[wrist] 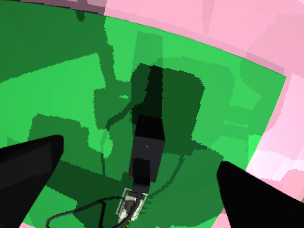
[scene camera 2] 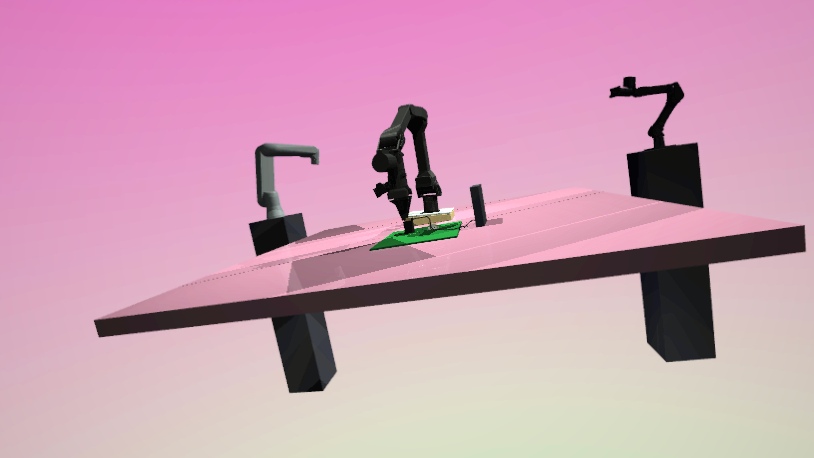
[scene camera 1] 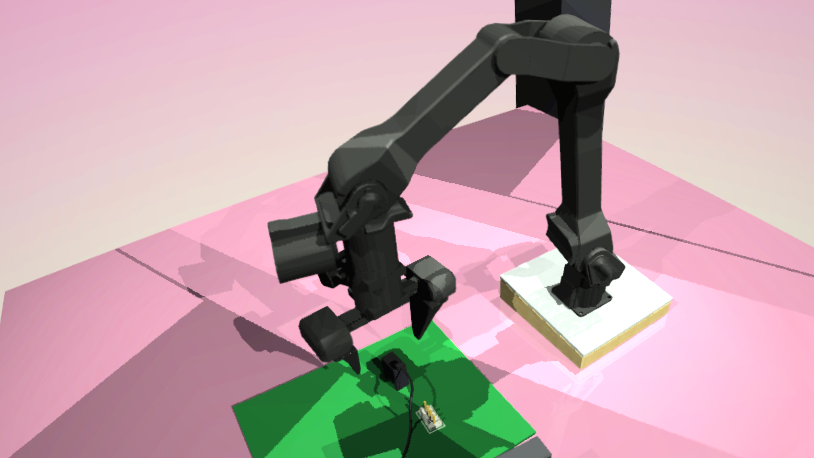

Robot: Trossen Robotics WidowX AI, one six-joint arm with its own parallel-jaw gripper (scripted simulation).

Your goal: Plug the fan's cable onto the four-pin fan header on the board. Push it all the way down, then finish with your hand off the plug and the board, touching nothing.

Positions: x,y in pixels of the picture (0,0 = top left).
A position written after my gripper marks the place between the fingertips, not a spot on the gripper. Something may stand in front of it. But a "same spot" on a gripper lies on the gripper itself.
Scene:
My gripper shows in the wrist view (142,157), in scene camera 2 and in scene camera 1. One and the same spot on a green board: (scene camera 1: 332,404) is (scene camera 2: 403,237). One and the same spot on my gripper: (scene camera 1: 423,309) is (scene camera 2: 409,200).

